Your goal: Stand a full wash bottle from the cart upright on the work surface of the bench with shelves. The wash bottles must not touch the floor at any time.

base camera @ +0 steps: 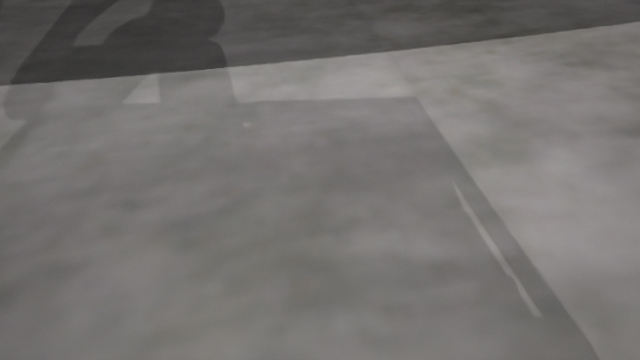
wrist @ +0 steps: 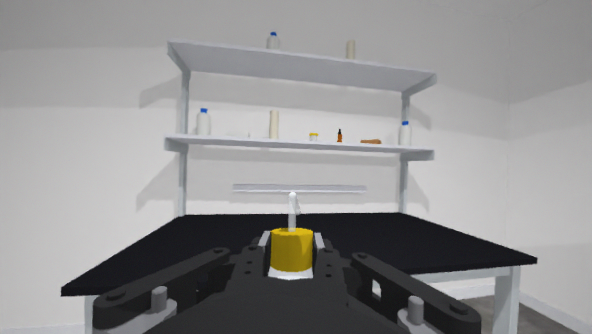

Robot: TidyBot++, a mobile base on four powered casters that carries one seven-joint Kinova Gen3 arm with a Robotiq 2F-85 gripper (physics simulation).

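Frame: origin at the arm's base, x left, y back, z up, level; centimetres.
Seen in the pictures: gripper, fingertip midpoint: (wrist: pixel 292 243).
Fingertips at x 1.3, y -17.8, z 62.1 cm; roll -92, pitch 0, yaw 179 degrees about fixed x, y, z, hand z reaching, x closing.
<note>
A point is followed by its place in that frame.
In the wrist view a wash bottle (wrist: pixel 292 250) {x 1.2, y -15.2, z 62.6 cm} with a yellow cap and a white spout pointing up is between the fingertips; its body below the cap is mostly hidden by the gripper. My gripper (wrist: pixel 292 243) {x 1.3, y -17.8, z 62.0 cm} is shut on it. The bench's black work surface (wrist: pixel 400 240) {x -47.5, y -89.7, z 36.5 cm} lies beyond and around the gripper, with its front corners at the left and right. Whether the bottle is over the surface or in front of it, I cannot tell. The cart does not show in either view.
Above the work surface are a lower shelf (wrist: pixel 300 144) {x -3.0, y -142.1, z 87.4 cm} and an upper shelf (wrist: pixel 300 67), carrying blue-capped bottles, cream cylinders and small items. Uprights (wrist: pixel 183 180) {x 67.1, y -121.3, z 58.0 cm} (wrist: pixel 403 185) {x -78.5, y -144.3, z 56.8 cm} stand at the back. A bench leg (wrist: pixel 506 300) {x -84.3, y -77.0, z 17.7 cm} shows at the right. Shadows fall across the grey floor (base camera: pixel 300 225) {x 2.5, y -39.2, z -39.7 cm}.
</note>
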